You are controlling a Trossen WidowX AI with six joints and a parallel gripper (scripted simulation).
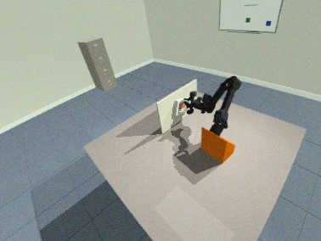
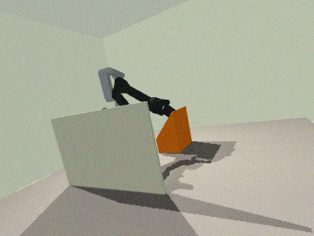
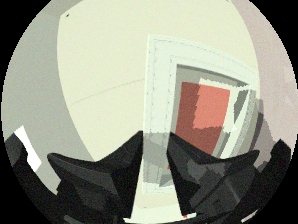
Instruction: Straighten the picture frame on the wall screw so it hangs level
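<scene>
Right now the picture frame is 10 mm ahead of my gripper tip, 20 mm to the left of it and 50 mm below it.
</scene>
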